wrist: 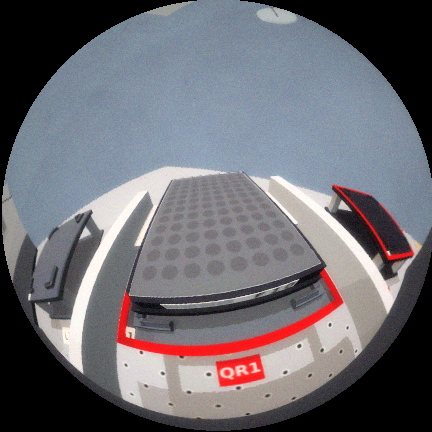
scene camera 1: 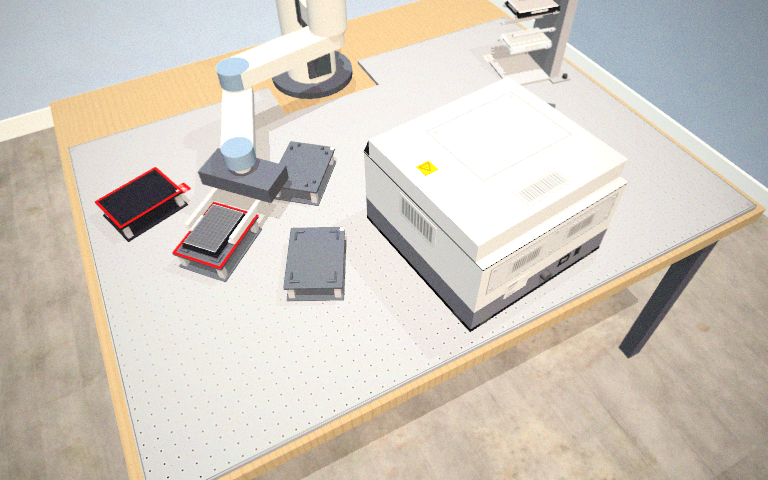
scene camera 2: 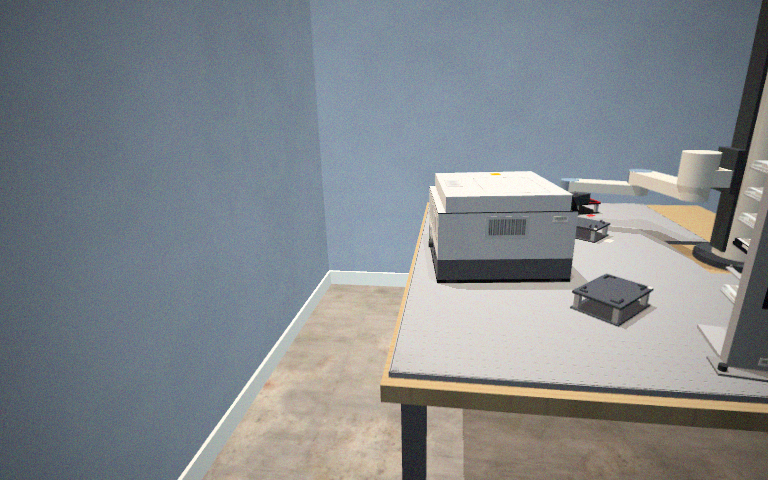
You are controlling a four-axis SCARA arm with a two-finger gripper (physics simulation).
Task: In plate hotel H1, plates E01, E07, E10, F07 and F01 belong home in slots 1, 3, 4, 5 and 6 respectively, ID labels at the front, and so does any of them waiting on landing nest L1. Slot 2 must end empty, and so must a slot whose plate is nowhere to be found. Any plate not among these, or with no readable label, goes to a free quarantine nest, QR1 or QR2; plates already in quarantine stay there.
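Note:
My gripper is shut on a dark plate with a grey, round-welled top. The plate is level, low over the red-rimmed nest QR1, within its outline; I cannot tell whether it touches. Its front label is steeply foreshortened and looks like F10. A second red-rimmed nest has a flat black top; its tag is unreadable. Plate hotel is partly cut off. It holds a dark plate and a white plate; their labels are unreadable.
A large white instrument stands mid-table. Grey nests stand between it and QR1. Another grey nest stands between the instrument and the hotel. The arm's base is at the back.

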